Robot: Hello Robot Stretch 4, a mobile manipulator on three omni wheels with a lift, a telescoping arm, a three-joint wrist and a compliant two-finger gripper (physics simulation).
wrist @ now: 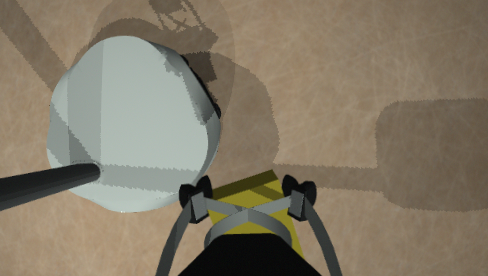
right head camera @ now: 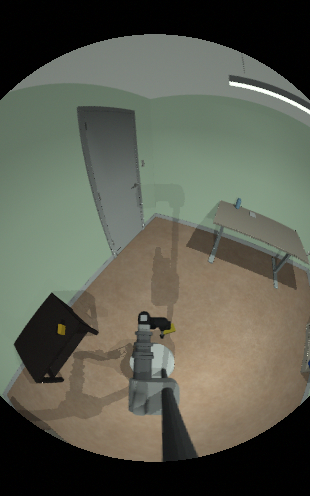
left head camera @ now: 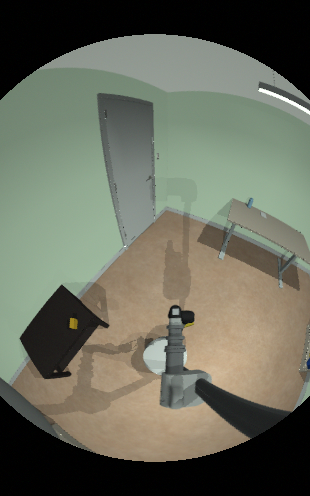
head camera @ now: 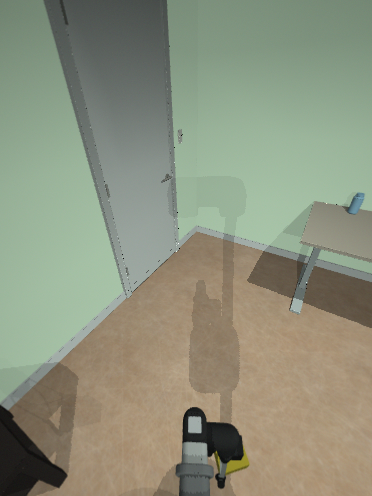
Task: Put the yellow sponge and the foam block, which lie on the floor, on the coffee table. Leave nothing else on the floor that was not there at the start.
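Frame: origin at the robot's base, x ahead, y down, z left, level; metres.
Where they show: gripper, between the fingertips: (wrist: 247, 190) (head camera: 219, 462); robot's base, origin of its link: (wrist: 150, 127) (right head camera: 152, 361) (left head camera: 164, 354).
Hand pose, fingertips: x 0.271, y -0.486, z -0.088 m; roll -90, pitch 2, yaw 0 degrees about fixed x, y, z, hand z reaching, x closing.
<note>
Each offset is from my fingertips to the top centre of the thing. Level surfaces: height alone.
My gripper (head camera: 230, 463) (wrist: 247, 190) is shut on the yellow sponge {dy -0.045, dx +0.008, dz -0.038 m} (head camera: 239, 465) (left head camera: 189, 325) (right head camera: 171, 329) (wrist: 275, 211). The sponge is flat and tilted between the two fingertips, above the floor beside my base. A golden-yellow block, which looks like the foam block {dy +0.003, dx -0.107, dz +0.888 m} (left head camera: 73, 323) (right head camera: 61, 329), lies on top of the low dark table, which looks like the coffee table (head camera: 25, 462) (left head camera: 45, 332) (right head camera: 35, 345). That table stands at the lower left in both side head views, near the wall. The wrist view does not show the table or the block.
My pale round base (wrist: 135, 120) is left of the gripper in the wrist view. A beige desk {dy -0.207 m} (head camera: 340, 232) (left head camera: 265, 225) (right head camera: 255, 227) with a blue bottle {dy -0.372, dx +1.489, dz -1.205 m} (head camera: 356, 203) (left head camera: 250, 202) (right head camera: 238, 203) stands against the far wall. A grey door (head camera: 125, 125) is at the left.
</note>
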